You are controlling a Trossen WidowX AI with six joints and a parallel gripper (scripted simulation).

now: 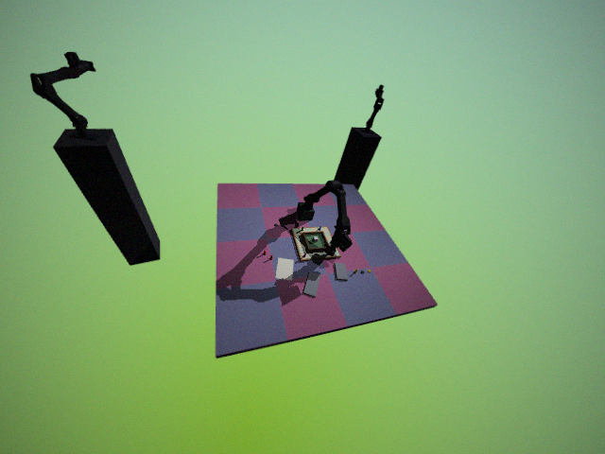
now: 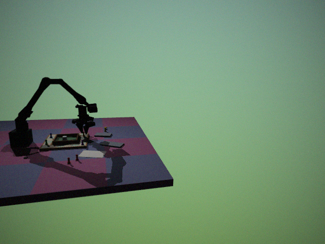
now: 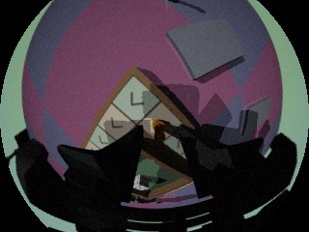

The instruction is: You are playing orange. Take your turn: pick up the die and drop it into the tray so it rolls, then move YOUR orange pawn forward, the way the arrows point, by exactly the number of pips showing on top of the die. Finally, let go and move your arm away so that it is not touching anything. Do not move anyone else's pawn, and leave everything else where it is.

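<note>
Now: the blue pawn 22 cm behind my gripper tip and 4 cm to the left of it. Round my gripper tip: die: 14 cm behind, 5 cm to the right; then green tray: 13 cm behind, 5 cm to the right, 2 cm below; then orange pawn: right at my gripper tip.
</note>
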